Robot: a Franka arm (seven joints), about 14 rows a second.
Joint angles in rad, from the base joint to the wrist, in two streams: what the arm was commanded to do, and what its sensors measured. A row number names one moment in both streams.
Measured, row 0:
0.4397, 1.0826, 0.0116, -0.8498, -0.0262, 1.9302, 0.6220
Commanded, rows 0 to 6:
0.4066, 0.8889, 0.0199, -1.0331, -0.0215, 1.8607, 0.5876
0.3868, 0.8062, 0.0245, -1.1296, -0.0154, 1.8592, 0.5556
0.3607, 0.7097, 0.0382, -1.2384, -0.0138, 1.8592, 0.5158
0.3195, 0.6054, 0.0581, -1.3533, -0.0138, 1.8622, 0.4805
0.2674, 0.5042, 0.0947, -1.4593, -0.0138, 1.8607, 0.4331
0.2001, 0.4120, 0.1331, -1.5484, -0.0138, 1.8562, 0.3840
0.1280, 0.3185, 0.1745, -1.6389, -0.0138, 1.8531, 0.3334
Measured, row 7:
0.2634, 0.6022, 0.0862, -1.3010, -0.0261, 1.8254, 0.4382
